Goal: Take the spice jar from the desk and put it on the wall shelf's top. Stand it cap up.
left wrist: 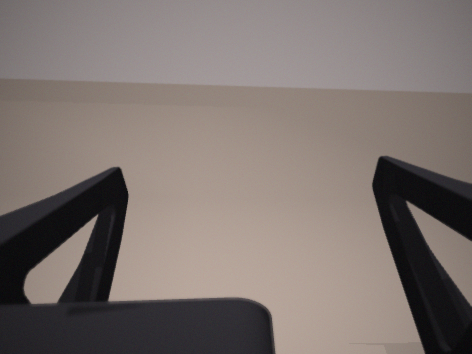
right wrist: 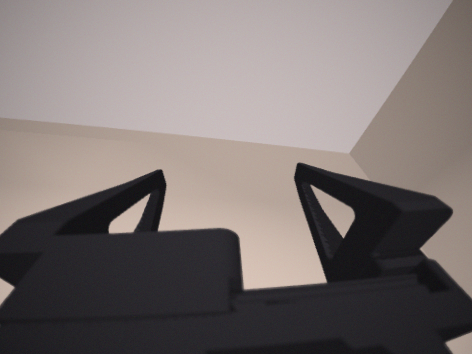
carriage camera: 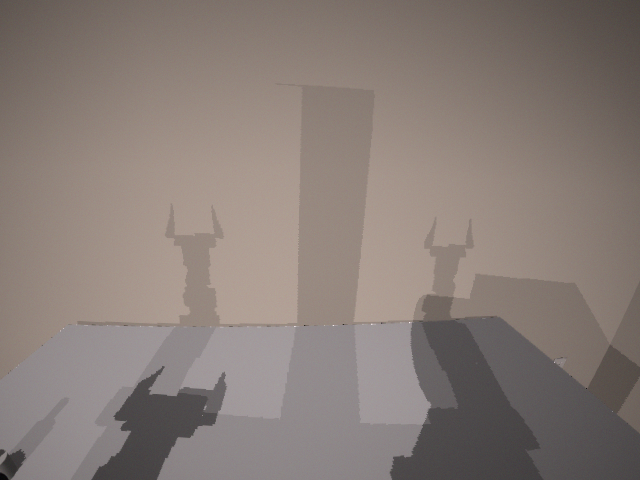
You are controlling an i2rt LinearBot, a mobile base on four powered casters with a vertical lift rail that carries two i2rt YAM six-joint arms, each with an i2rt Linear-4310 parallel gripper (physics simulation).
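Places are measured from the left arm's base along level axes (x ahead, y left, z up), in centimetres.
Pixels of known places: left gripper, fingertip midpoint: (left wrist: 249,175); right gripper, fingertip midpoint: (right wrist: 230,173).
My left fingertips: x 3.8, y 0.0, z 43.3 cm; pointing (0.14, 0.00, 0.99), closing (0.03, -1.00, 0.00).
Note:
For each thing: its top centre in the pictures, then the offset to it from my left fingertips. "spot": a spot on its surface instead. Level surfaces: height alone.
- white desk, surface height: dz -56.3 cm
- small pale rounded piece, surface spot: (carriage camera: 7,463) spot: dx +11.8, dy +20.0, dz -53.1 cm
- small white fitting, top centre: (carriage camera: 560,358) dx +79.4, dy -144.6, dz -82.6 cm
The white desk (carriage camera: 253,366) fills the lower part of the carriage view, its far edge near the wall. A small pale rounded piece (carriage camera: 7,463) is cut off at the bottom left corner, with a shadow beside it; it may be part of the spice jar, but I cannot tell. No red cap shows. The wall shelf does not show in these views. My left gripper (left wrist: 249,175) is open and empty, pointing up toward the wall and ceiling. My right gripper (right wrist: 230,173) is open and empty, also pointing upward.
A beige wall (carriage camera: 248,180) rises behind the desk. Shadows of the arms and the lift rail fall on the desk and wall. A small white fitting (carriage camera: 559,360) shows past the desk's right edge. A side wall (right wrist: 430,100) stands at the right in the right wrist view.

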